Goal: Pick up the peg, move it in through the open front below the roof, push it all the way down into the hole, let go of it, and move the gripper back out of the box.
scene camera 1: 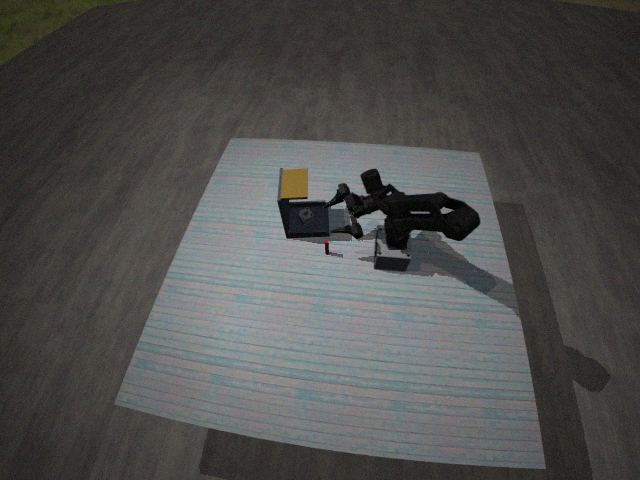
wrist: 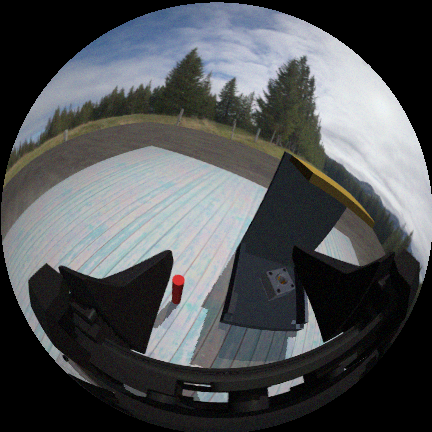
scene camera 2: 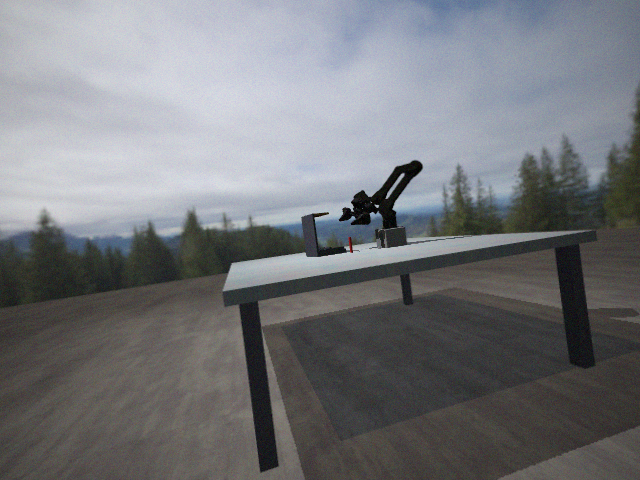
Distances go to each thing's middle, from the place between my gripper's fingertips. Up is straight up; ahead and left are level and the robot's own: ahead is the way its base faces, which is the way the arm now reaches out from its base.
The dark box (scene camera 1: 319,227) is 8 cm ahead of my hand, 11 cm to the right of it and 5 cm below it. The rest, counted from my hand: yellow roof (scene camera 1: 294,186): 11 cm ahead, 11 cm to the right, 6 cm above; dark back wall (wrist: 293,211): 16 cm ahead, 11 cm to the right, 4 cm below.
